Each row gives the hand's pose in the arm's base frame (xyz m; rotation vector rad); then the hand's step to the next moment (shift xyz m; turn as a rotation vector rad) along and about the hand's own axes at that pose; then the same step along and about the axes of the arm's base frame.
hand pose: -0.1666 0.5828 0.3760 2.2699 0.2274 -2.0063
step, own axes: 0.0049 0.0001 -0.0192 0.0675 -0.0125 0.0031
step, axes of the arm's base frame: 0.0193 0.0035 -0.0025 0.0028 0.0147 -0.0671
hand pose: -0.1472 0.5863 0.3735 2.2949 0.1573 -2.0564
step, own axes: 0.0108 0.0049 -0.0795 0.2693 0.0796 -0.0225
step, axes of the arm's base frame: 0.0802 0.0043 -0.0021 0.0601 -0.0663 -0.2671
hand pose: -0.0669 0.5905 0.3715 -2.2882 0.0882 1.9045
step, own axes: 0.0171 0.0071 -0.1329 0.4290 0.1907 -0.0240
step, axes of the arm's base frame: 0.1312 -0.0276 0.0058 0.0746 -0.1665 -0.4332
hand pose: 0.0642 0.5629 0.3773 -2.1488 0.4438 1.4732
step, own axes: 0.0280 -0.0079 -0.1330 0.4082 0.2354 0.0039
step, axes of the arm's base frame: 0.1168 -0.0683 0.0148 0.0222 -0.1879 -0.4316
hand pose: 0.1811 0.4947 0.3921 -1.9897 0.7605 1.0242
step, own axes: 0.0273 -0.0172 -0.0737 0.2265 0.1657 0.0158
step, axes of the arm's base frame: 0.0563 -0.0563 0.0116 -0.0200 -0.1117 -0.2572
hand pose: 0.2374 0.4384 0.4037 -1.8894 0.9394 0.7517
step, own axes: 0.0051 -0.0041 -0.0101 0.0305 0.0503 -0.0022
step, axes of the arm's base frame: 0.0075 -0.0092 0.0022 -0.0255 -0.0283 -0.0449
